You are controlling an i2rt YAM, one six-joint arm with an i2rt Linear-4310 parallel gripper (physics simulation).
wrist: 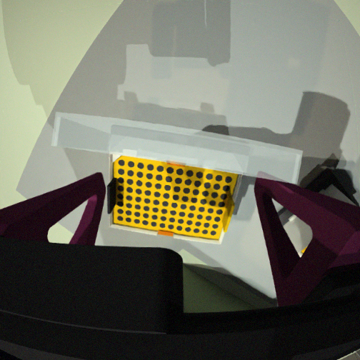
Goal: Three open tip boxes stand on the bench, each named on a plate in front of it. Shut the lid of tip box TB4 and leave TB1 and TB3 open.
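Observation:
A tip box (172,197) with a yellow rack full of dark round holes lies below my gripper in the wrist view, by its place TB4; its name plate does not show. Its clear lid (175,142) is open and stands up along the box's far edge, seen nearly edge-on as a pale band wider than the box. My gripper (179,180) is open and empty, one fingertip to the left of the box and one to the right, both near the lid's lower side. The names TB1 and TB3 do not show.
Part of another box, with a dark base (332,177) and a bit of yellow, shows at the right behind the right finger. A dark green block (215,292) shows at the bottom behind the gripper body. Shadows fall across the grey mat (265,55).

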